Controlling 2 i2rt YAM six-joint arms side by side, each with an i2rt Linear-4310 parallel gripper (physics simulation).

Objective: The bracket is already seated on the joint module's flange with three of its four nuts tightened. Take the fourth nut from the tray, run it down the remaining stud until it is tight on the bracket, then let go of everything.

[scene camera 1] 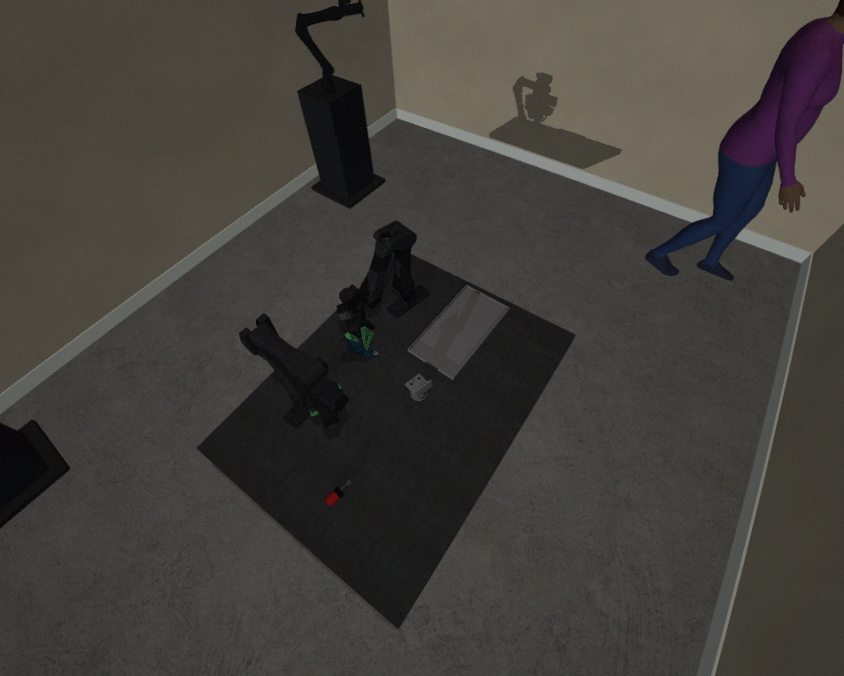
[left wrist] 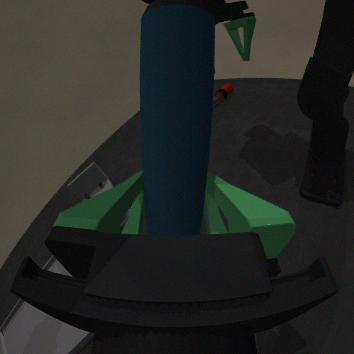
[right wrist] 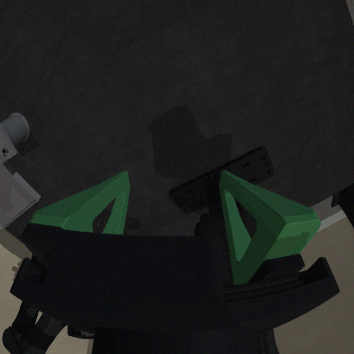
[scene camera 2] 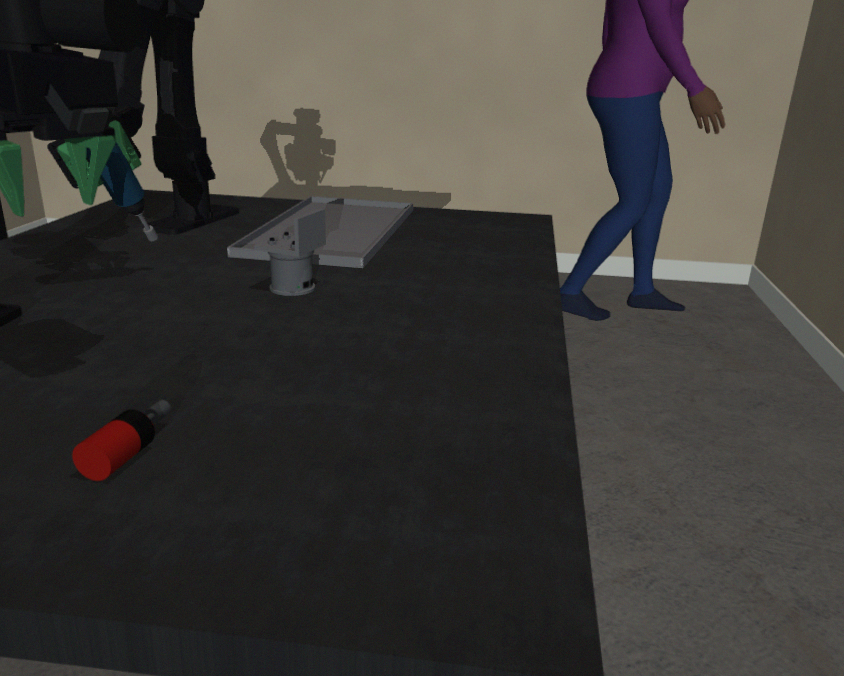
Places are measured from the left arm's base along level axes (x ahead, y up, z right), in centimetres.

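Pixels of known places: left gripper, fingertip midpoint: (scene camera 1: pixel 361 351) (left wrist: pixel 173 177) (scene camera 2: pixel 116 172); right gripper, fingertip midpoint: (left wrist: pixel 229 66) (right wrist: pixel 174 177) (scene camera 2: pixel 54 209); left arm's base, link origin: (scene camera 1: pixel 408 301) (scene camera 2: pixel 194 221); right arm's base, link origin: (left wrist: pixel 325 156).
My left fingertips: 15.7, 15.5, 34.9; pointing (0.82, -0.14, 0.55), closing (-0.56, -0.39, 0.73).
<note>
Ahead of a thing's pixels: the offset from my left fingertips to its middle, as dx, dy, dz. Level surfaces: height alone.
The grey bracket @(+20.1, -7.3, -8.8) (scene camera 1: pixel 415 382) (scene camera 2: pixel 310 230) (left wrist: pixel 86 181) sits on the round joint module @(+20.1, -11.8, -8.8) (scene camera 1: pixel 419 396) (scene camera 2: pixel 290 273) (right wrist: pixel 18 126); small dark nuts or stud ends show on it, too small to tell tightness. The shallow grey tray @(+10.2, -14.7, -40.6) (scene camera 1: pixel 486 330) (scene camera 2: pixel 302 261) (left wrist: pixel 45 325) lies beside it; no loose nut can be made out in it. My left gripper (scene camera 1: pixel 360 338) (left wrist: pixel 173 177) is shut on the blue nut driver @(-0.9, -0.2, -0.7) (scene camera 2: pixel 123 186) (left wrist: pixel 177 100), held tilted above the table, its pale socket downward; the socket's inside is hidden. My right gripper (scene camera 2: pixel 54 204) (right wrist: pixel 174 177) is open and empty, left of the left gripper in scene camera 1.
A red nut driver @(+29.7, -13.8, +34.3) (scene camera 1: pixel 333 497) (scene camera 2: pixel 109 448) (left wrist: pixel 225 92) lies on the dark table @(dy -15.5) (scene camera 1: pixel 394 563) (scene camera 2: pixel 394 457) near its front left. A person (scene camera 1: pixel 753 140) (scene camera 2: pixel 630 140) stands beyond the table at the right. Another arm (scene camera 1: pixel 317 52) stands on a black pedestal (scene camera 1: pixel 341 140) at the back.
</note>
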